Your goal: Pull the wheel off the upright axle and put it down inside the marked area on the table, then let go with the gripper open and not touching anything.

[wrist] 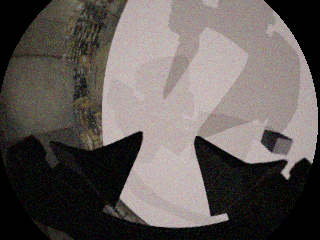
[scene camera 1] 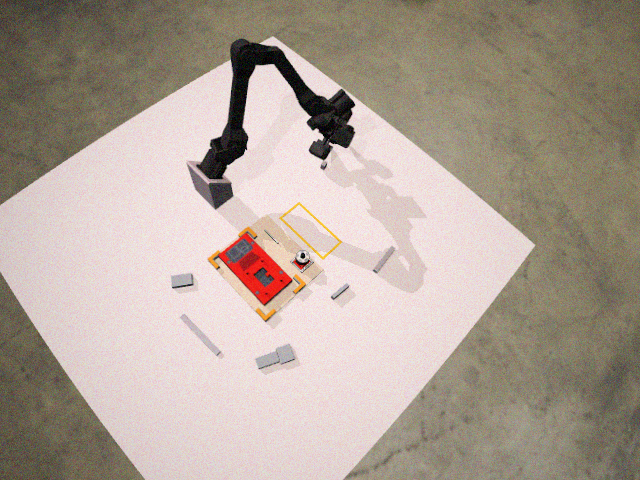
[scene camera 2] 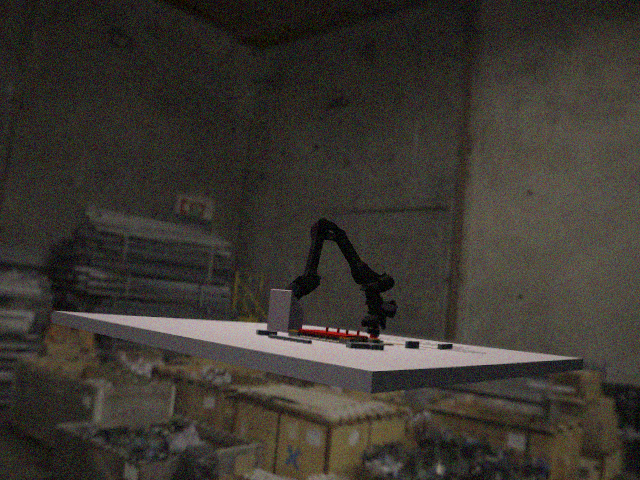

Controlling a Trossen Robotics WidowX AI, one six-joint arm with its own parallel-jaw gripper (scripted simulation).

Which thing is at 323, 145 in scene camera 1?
My gripper.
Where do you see a red plate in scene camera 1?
245, 258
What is my gripper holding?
Nothing.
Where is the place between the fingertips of my gripper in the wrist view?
At 168, 137
